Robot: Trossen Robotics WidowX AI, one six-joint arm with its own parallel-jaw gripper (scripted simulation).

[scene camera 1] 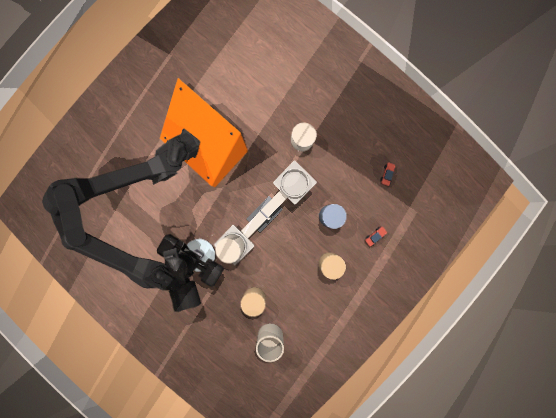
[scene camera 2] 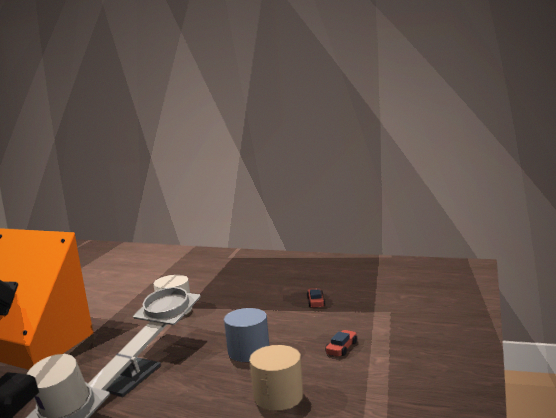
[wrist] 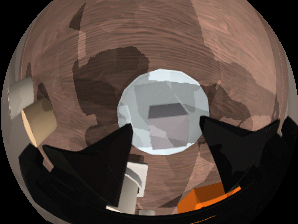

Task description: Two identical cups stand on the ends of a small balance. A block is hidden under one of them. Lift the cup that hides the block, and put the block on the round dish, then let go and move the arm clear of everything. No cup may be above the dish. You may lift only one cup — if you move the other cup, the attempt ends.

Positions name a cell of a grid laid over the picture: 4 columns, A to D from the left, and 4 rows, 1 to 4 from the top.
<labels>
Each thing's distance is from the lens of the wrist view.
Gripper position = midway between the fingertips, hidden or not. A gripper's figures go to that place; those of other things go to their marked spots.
my gripper (wrist: C3): 10 cm
grey block (wrist: C3): 8 cm
tan cylinder (wrist: A3): 19 cm
round dish (wrist: C2): 10 cm
The marked spots on the grey block and the tan cylinder are 18 cm apart.
</labels>
